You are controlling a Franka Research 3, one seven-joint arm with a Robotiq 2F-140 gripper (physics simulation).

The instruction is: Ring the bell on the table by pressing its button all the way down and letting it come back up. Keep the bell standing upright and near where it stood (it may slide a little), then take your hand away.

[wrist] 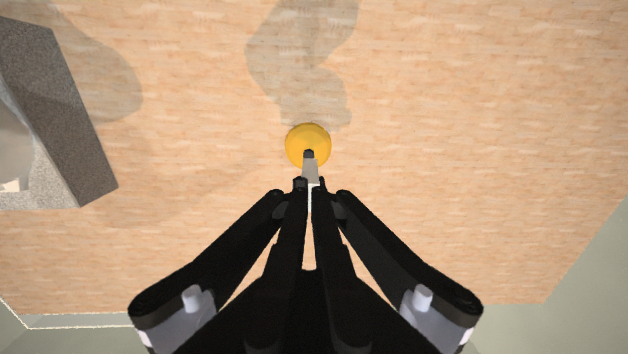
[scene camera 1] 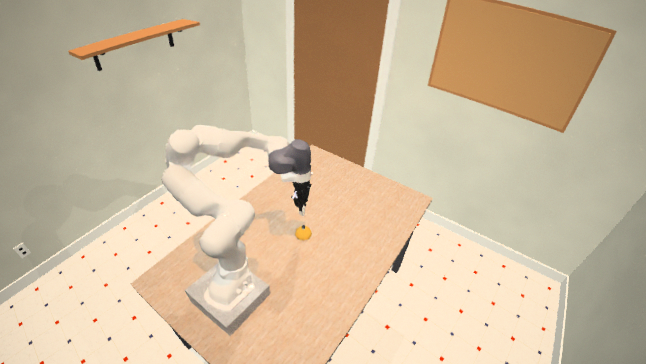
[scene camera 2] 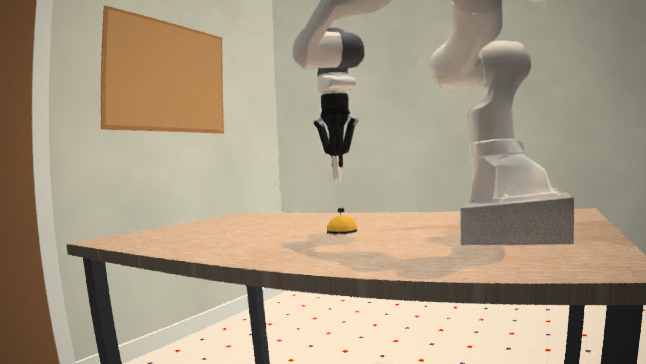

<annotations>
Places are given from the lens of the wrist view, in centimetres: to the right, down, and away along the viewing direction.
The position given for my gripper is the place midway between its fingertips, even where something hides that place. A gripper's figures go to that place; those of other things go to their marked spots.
my gripper [wrist: 309, 169]: 0, -1, 22
yellow dome bell [wrist: 308, 135]: -1, -7, 31
</annotations>
